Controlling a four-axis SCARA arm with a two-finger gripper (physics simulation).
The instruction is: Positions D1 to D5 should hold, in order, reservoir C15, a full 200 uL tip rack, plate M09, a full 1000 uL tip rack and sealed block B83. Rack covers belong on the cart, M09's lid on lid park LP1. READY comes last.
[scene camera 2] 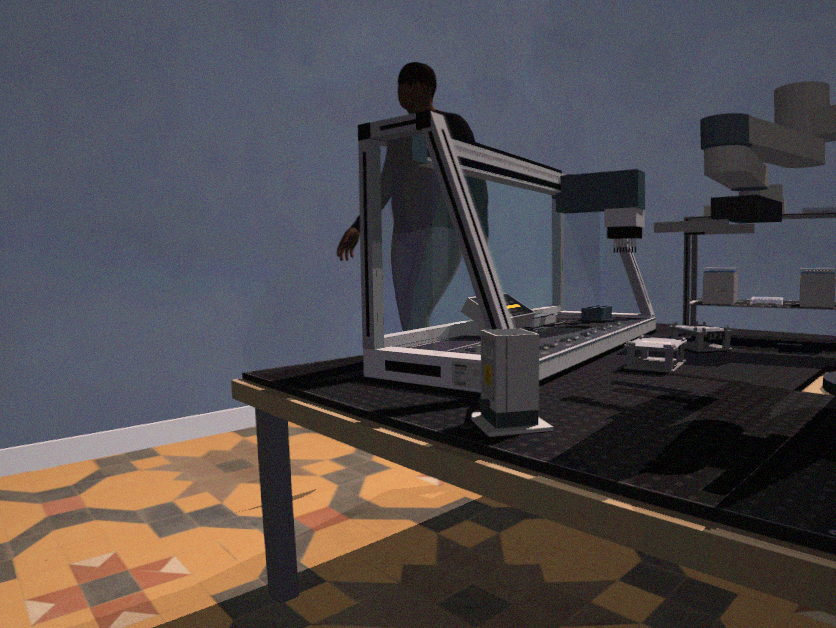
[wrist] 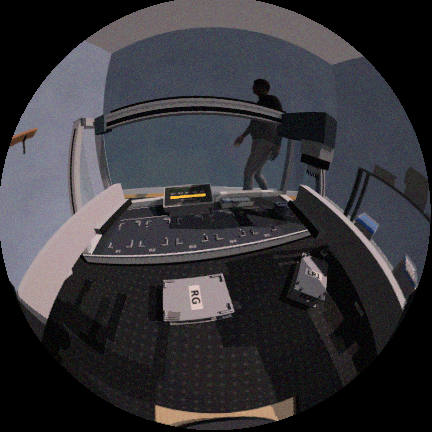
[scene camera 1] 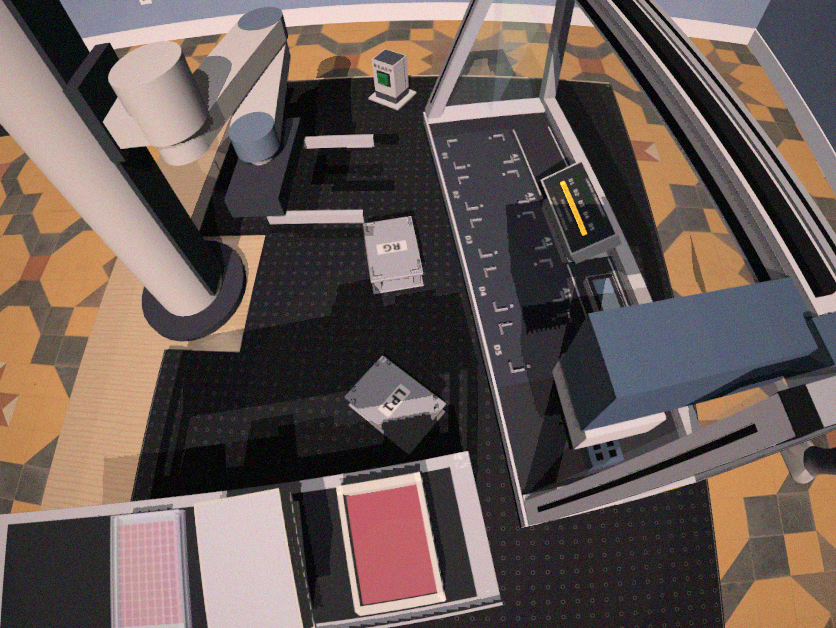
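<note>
My gripper [scene camera 1: 368, 179] [wrist: 207, 190] is open and empty, its fingers wide apart, raised between the arm column and deck. The deck [scene camera 1: 496, 223] [wrist: 165, 231] shows bare corner brackets at D1 to D5. Lid park LP1 [scene camera 1: 398, 407] [scene camera 2: 702, 335] [wrist: 311, 282] bears nothing. The READY button box [scene camera 1: 389, 77] [scene camera 2: 510, 378] stands beyond the deck's D1 end. In the first scene view a pink gridded item [scene camera 1: 150, 567], a white box [scene camera 1: 250, 561] and a cream-rimmed red item [scene camera 1: 391, 540] are at the cart end. A blue-topped rack [wrist: 367, 225] shows at right. Reservoir, M09 and B83 cannot be told apart.
Stand RG [scene camera 1: 393, 251] [scene camera 2: 655, 352] [wrist: 197, 300] is beside the deck. A gantry head [scene camera 1: 696, 344] [scene camera 2: 602, 190] [wrist: 310, 126] overhangs the deck's D5 end. A screen [scene camera 1: 581, 210] [wrist: 188, 196] is behind the positions. A person [scene camera 2: 432, 175] [wrist: 262, 132] stands behind the deck.
</note>
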